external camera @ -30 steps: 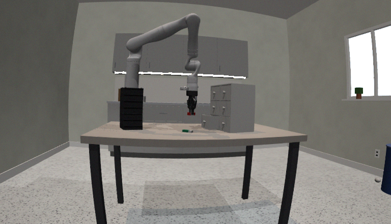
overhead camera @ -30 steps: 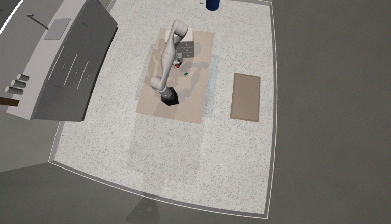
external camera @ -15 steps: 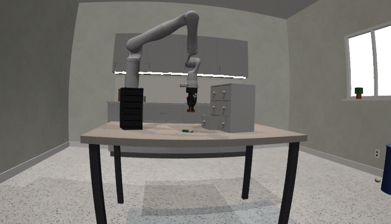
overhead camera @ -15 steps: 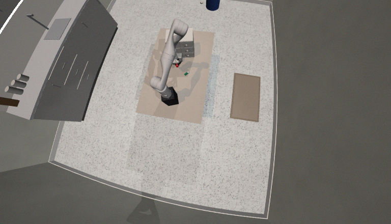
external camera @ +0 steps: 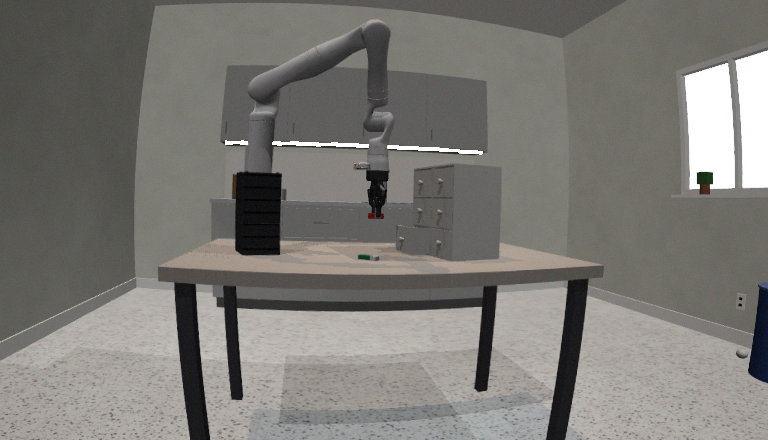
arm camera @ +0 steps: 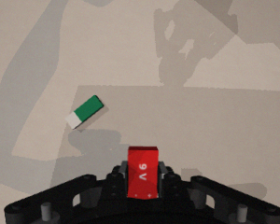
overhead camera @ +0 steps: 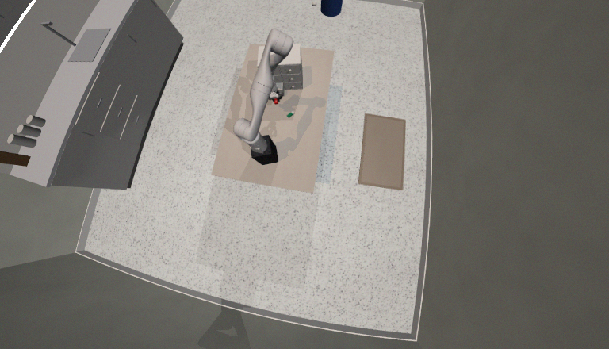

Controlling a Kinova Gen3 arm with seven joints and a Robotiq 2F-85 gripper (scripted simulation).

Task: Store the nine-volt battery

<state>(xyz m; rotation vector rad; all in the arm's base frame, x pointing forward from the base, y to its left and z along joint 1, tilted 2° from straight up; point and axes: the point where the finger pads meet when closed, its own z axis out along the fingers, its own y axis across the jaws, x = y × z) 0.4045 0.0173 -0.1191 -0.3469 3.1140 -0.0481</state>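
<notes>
Right now my hand is 10 mm short of the small red block and 10 mm above it. Round my hand: green-and-white piece 30 mm behind, 110 mm to the right, 140 mm below; then drawer 190 mm ahead, 80 mm to the left, 110 mm below.
</notes>
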